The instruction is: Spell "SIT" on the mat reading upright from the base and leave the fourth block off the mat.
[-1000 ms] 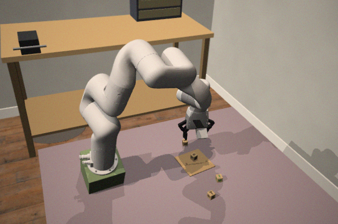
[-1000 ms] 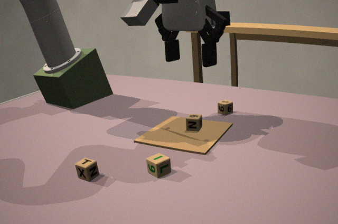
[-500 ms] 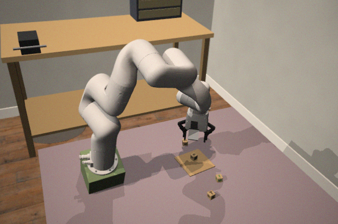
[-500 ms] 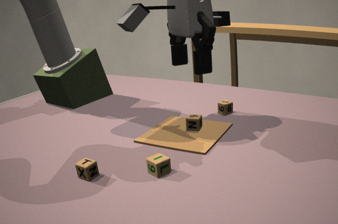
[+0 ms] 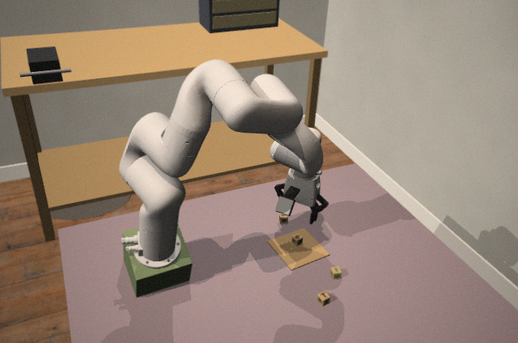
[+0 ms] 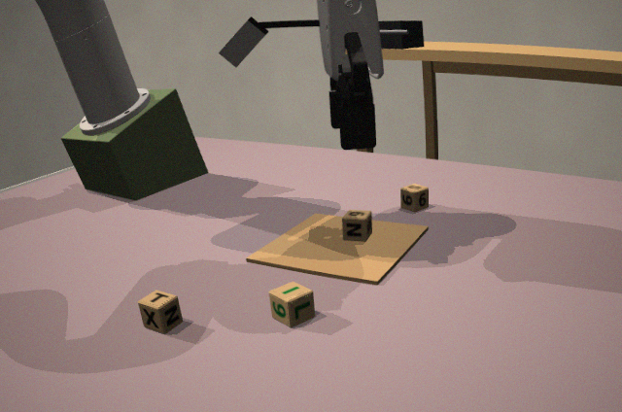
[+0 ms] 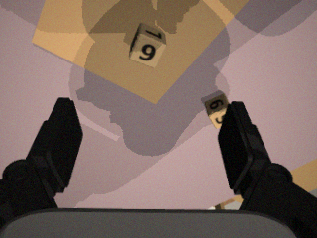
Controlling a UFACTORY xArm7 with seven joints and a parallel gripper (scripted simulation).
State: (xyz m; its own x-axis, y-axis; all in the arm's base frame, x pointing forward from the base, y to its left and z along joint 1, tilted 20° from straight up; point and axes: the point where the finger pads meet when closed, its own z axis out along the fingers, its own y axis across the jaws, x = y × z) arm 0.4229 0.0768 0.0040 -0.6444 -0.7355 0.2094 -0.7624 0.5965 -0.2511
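The tan mat is 120 mm below my hand and 20 mm to the right of it. Round my hand: wooden block: 240 mm to the right, 110 mm below, 10 mm ahead.
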